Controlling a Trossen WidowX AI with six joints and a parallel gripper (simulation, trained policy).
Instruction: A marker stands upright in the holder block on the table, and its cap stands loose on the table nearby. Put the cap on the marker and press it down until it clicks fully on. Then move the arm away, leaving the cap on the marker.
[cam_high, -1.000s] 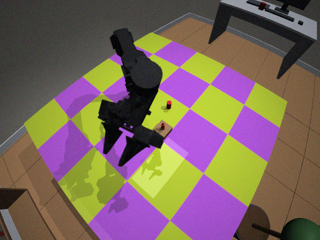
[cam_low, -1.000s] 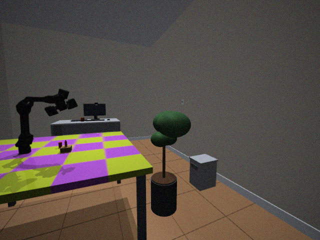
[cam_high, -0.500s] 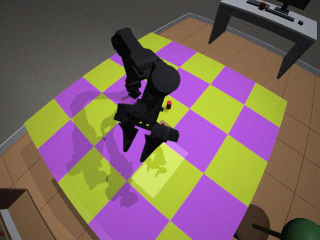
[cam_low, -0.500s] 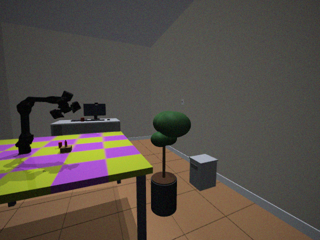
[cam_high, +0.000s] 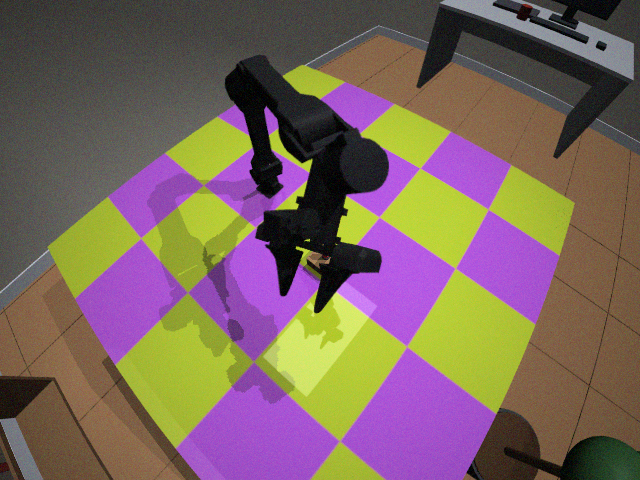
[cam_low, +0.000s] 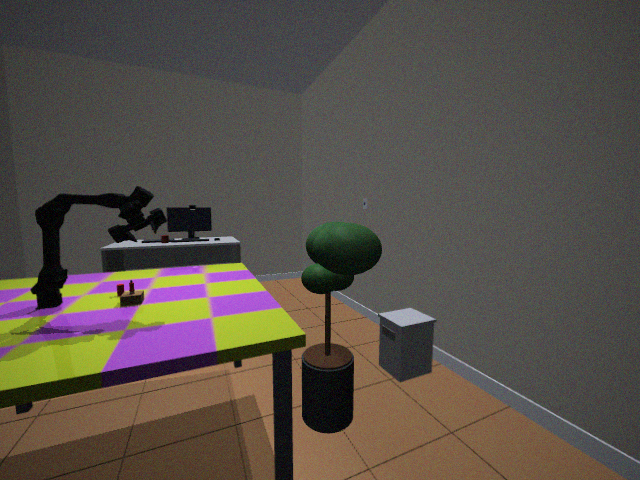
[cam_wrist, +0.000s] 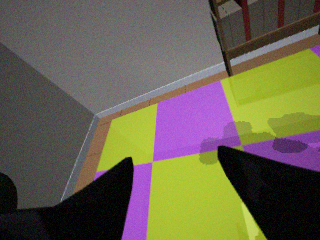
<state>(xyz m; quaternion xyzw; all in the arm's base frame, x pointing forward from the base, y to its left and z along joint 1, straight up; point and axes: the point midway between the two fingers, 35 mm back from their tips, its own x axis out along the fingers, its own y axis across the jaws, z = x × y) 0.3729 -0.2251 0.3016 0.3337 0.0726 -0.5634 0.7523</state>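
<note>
The red cap is 16 cm behind my gripper tip, 31 cm to the left of it and 26 cm below it. From my gripper tip the other things lie so: brown holder block: 9 cm behind, 17 cm to the left, 27 cm below.
</note>
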